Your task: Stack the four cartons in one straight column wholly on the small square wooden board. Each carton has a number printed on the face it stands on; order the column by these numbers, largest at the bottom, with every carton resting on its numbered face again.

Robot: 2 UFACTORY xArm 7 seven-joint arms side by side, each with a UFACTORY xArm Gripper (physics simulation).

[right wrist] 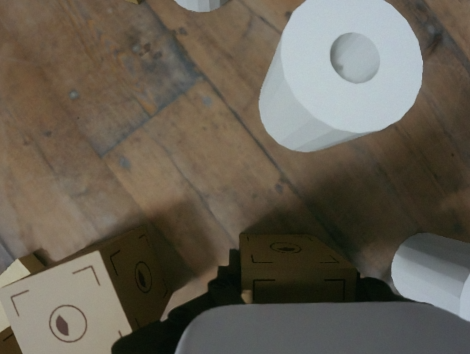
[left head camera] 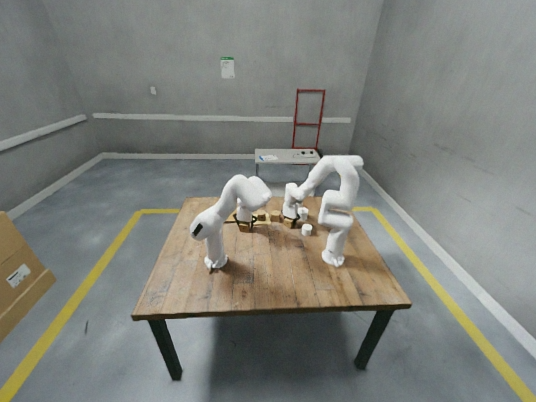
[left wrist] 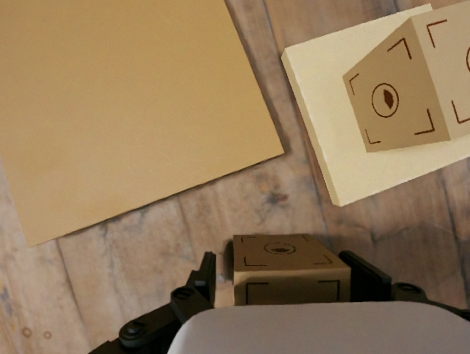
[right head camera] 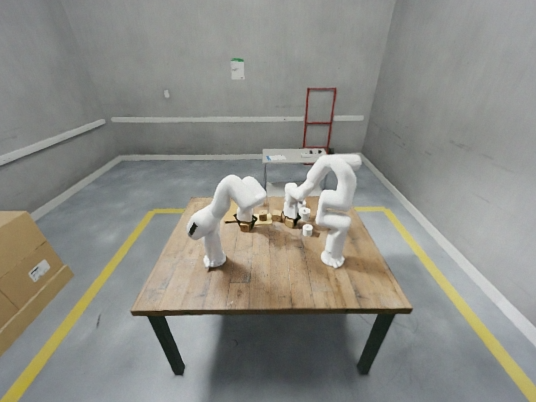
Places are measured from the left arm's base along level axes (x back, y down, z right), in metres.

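Where they show: left gripper, fingertip midpoint: [left head camera: 245, 226] [left wrist: 277, 272] [right head camera: 246, 226]; right gripper, fingertip midpoint: [right wrist: 278, 268] [left head camera: 290, 223] [right head camera: 291, 223]; left arm's base, origin of the base link: [left head camera: 216, 260] [right head camera: 215, 259]; right arm's base, origin of the base link: [left head camera: 332, 257] [right head camera: 332, 258].
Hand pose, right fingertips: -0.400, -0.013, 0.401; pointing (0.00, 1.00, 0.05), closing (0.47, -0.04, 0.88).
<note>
Things, the pixels of their centre, and the offset from my right fingertips, as dx, dy, dz.
- small wooden board, body centre: [left wrist: 382, 103] [left head camera: 261, 219] [right head camera: 262, 219] -0.021, +0.007, -0.208
- roll, body centre: [right wrist: 323, 87] [right head camera: 304, 214] [left head camera: 302, 214] -0.100, -0.020, +0.082
- flat brown sheet, body centre: [left wrist: 100, 33] [right head camera: 237, 211] -0.088, +0.010, -0.420
The small wooden board [left head camera: 260, 223] [right head camera: 264, 222] [left wrist: 345, 172] bears one carton [left head camera: 261, 217] [right head camera: 263, 217] [left wrist: 400, 100]. Another carton [left head camera: 275, 216] [right head camera: 276, 215] [right wrist: 65, 310] stands right of it. My left gripper [left head camera: 244, 224] [right head camera: 245, 223] [left wrist: 277, 272] is open around a carton [left head camera: 244, 228] [right head camera: 245, 227] [left wrist: 292, 287] on the table. A gap shows at its left finger; the right finger is close to or touching the side. My right gripper [left head camera: 290, 220] [right head camera: 290, 220] [right wrist: 278, 268] is shut on a carton [left head camera: 289, 224] [right head camera: 290, 224] [right wrist: 300, 287] low over or on the table. The numbers are hidden.
White rolls [left head camera: 306, 229] [right head camera: 307, 230] [right wrist: 345, 105] stand right of the right gripper; another roll [left head camera: 303, 213] [right head camera: 304, 214] is close behind it. A flat brown sheet [left wrist: 125, 110] lies beside the board. Part of a tan object shows at the top of the right wrist view.
</note>
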